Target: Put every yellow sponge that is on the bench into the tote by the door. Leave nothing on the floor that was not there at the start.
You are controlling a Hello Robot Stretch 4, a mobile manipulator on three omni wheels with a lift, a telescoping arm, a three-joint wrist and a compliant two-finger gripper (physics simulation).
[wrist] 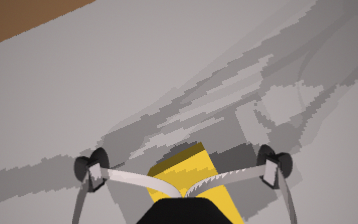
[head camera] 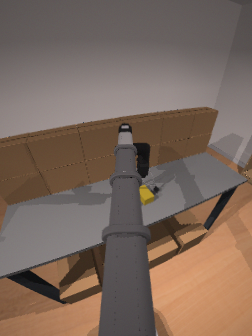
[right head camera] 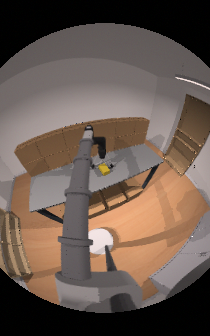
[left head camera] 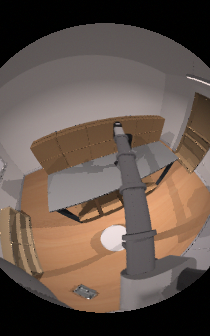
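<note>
A yellow sponge lies on the grey bench, towards its right half. In the left head view the sponge is hidden by the arm. My gripper is open and points down over the sponge, with one fingertip to each side of it and nothing held. The exact height of the fingertips above the bench is hard to tell. In the head view the arm hides part of the gripper. I cannot identify the tote for certain.
A brown panelled board runs along the bench's back edge. Brown open boxes stand under the bench. A white disc and a small grey tray-like object are on the floor. Wooden shelves stand at both sides.
</note>
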